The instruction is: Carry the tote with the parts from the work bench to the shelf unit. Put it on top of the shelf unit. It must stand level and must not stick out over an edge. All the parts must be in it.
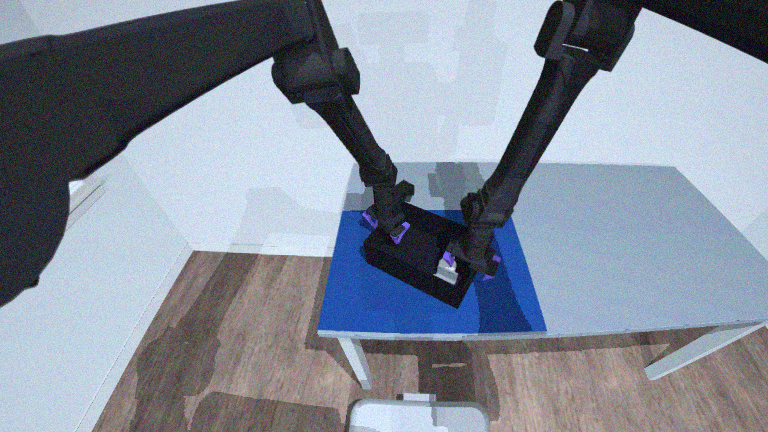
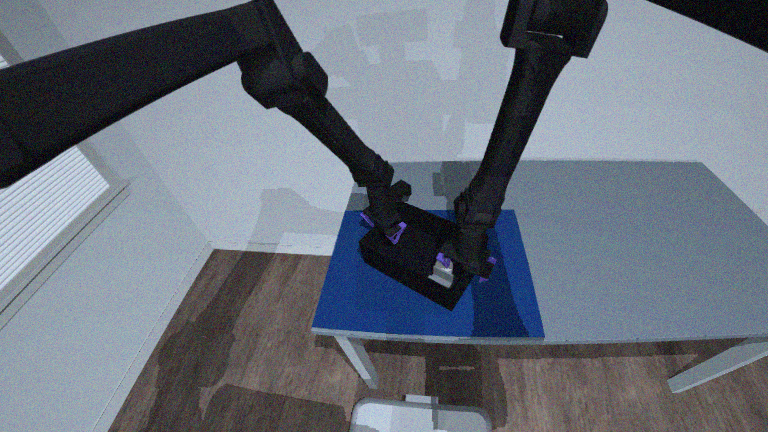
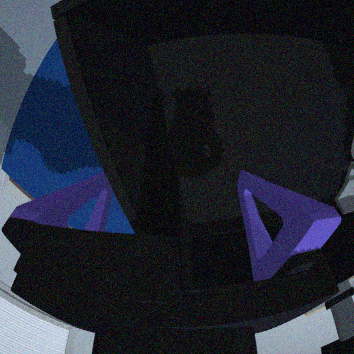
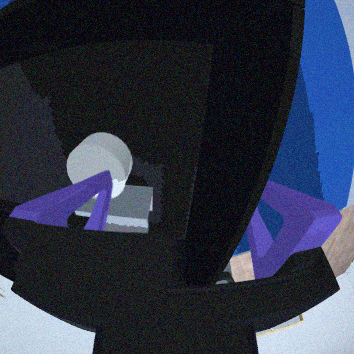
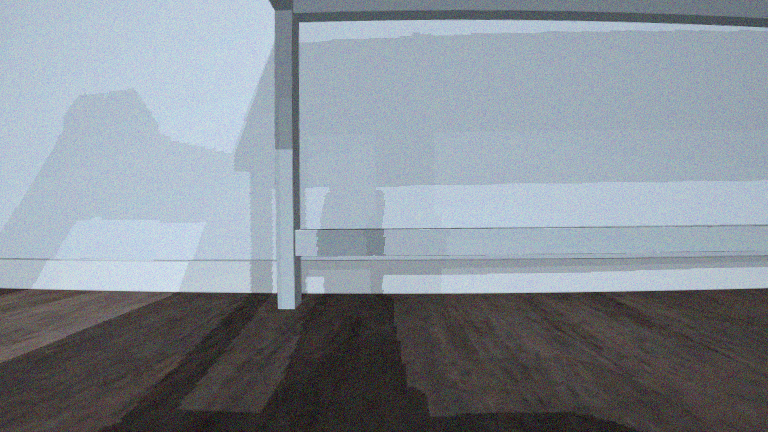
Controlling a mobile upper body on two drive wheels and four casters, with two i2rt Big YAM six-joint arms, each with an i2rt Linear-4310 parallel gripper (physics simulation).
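Places are measured from the left arm's base along level axes (x ahead, y left, z up), in metres.
Pixels of known places: left gripper, between the fingertips: (image 1: 386,235) (image 2: 385,235) (image 3: 175,177); right gripper, between the fingertips: (image 1: 467,272) (image 2: 463,273) (image 4: 174,176).
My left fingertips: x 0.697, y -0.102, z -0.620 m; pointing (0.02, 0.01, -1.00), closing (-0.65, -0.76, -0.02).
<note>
Behind a point stands the place of what it marks.
The black tote (image 1: 408,274) @[y -0.173, x 0.534, z -0.595 m] (image 2: 402,276) @[y -0.172, x 0.534, z -0.603 m] (image 3: 85,110) (image 4: 287,100) stands turned at an angle on the bench's blue mat. A white round part (image 4: 95,157) @[y -0.295, x 0.598, z -0.619 m] and a grey angular part (image 1: 446,275) @[y -0.281, x 0.555, z -0.629 m] (image 2: 441,277) @[y -0.278, x 0.554, z -0.633 m] (image 4: 127,205) @[y -0.295, x 0.552, z -0.615 m] lie in it; a dark patch on its floor could be a part or shadow. My left gripper (image 1: 385,225) @[y -0.102, x 0.697, z -0.620 m] (image 2: 381,225) @[y -0.102, x 0.697, z -0.620 m] (image 3: 175,177) @[y -0.102, x 0.697, z -0.620 m] is open over the left end wall, one finger outside, one inside. My right gripper (image 1: 470,263) @[y -0.340, x 0.559, z -0.619 m] (image 2: 465,264) @[y -0.340, x 0.559, z -0.619 m] (image 4: 174,176) @[y -0.340, x 0.559, z -0.619 m] is open over the right end wall likewise, its inner finger close to the parts. The shelf unit does not show.
The blue mat (image 1: 365,306) @[y -0.057, x 0.460, z -0.646 m] (image 2: 359,308) @[y -0.059, x 0.452, z -0.646 m] covers the left part of the grey work bench (image 1: 633,241) @[y -0.950, x 0.695, z -0.648 m] (image 2: 633,247) @[y -0.889, x 0.678, z -0.648 m]. Walls stand behind and at the left. A bench leg (image 5: 286,214) @[y 0.017, x 1.048, z -1.194 m] stands on the wood floor. My white base (image 1: 418,416) @[y -0.220, x 0.262, z -1.150 m] (image 2: 418,416) @[y -0.218, x 0.269, z -1.150 m] is in front.
</note>
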